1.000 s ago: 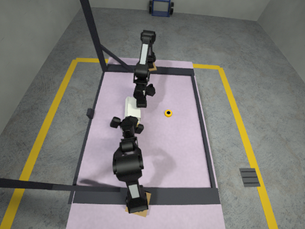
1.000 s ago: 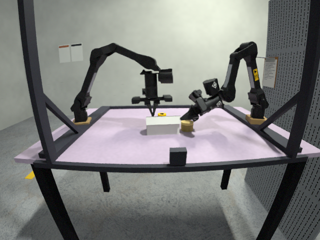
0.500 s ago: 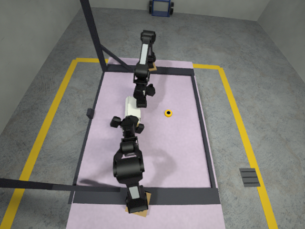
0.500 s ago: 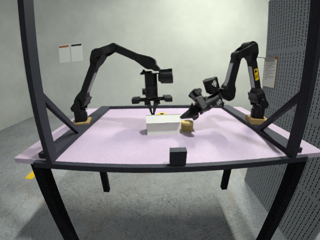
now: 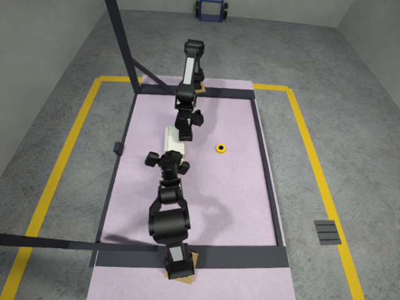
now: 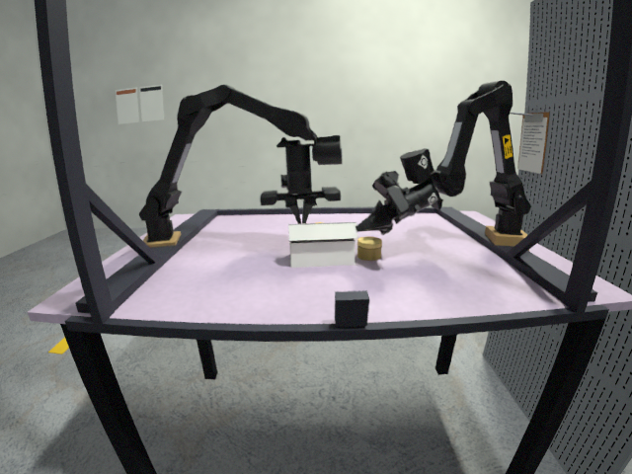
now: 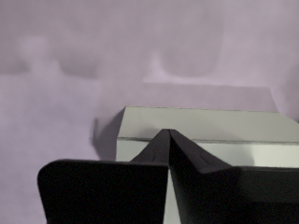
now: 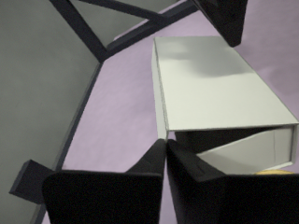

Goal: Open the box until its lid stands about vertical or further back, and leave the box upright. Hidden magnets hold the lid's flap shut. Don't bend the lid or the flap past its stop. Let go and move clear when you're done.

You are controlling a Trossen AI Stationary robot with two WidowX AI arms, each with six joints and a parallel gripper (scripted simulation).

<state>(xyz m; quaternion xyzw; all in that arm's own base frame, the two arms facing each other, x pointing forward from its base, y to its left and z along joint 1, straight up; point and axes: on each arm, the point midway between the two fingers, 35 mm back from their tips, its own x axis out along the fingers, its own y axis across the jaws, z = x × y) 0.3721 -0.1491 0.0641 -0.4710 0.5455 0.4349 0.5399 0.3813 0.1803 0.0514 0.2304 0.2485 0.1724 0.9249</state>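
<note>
Now: the white box 100 mm to the left of my right hand and 40 mm below it.
Now: the white box 6 cm behind my left hand, 5 cm to the right of it and 4 cm below it.
</note>
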